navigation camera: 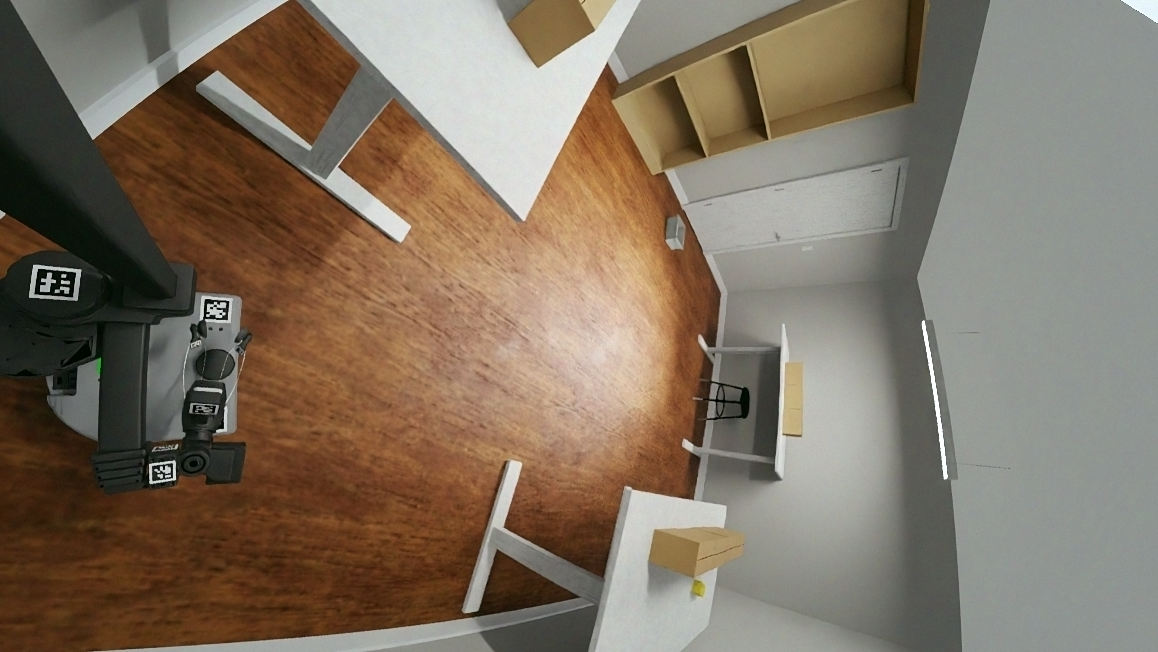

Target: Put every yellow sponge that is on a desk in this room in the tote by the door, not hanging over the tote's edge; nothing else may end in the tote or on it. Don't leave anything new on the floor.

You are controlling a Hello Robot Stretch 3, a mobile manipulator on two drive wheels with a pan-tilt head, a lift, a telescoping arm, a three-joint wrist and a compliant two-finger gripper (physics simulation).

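Places are measured from the robot's base along level axes (x ahead, y left, z up), in centimetres.
Where they show: gripper, fingertip midpoint: (224, 323); robot's base, origin of the base link: (214, 361).
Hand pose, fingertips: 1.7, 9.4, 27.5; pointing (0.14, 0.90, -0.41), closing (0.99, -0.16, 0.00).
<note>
Each offset is from my fingertips to the top centre of the thing, as dx, dy, dz. "pt": to the spot under its first point. Level surfaces: height alone.
The picture is turned on its side. A small yellow sponge (698, 588) lies on the white desk @[dz +44.6] (628, 583) at the lower right, beside a cardboard box. The tote (675, 232), a small light grey box, stands on the floor by the white door; its inside cannot be made out. My gripper (221, 334) is open, its two fingertips apart with nothing seen between them. It is folded in over my base at the left, far from the sponge and the tote.
A white desk (478, 89) with a cardboard box @[pt +44.9, +67.7, +54.3] (555, 30) is at the top. A far desk (781, 453) bears a long box (793, 396); a black stool (743, 402) stands at it. A wooden shelf unit (916, 64) stands beside the door (810, 202). White desk feet @[pt +91.0, -92.1, -24.3] (490, 538) @[pt +36.0, +44.3, -24.9] (368, 206) stand on the floor.
</note>
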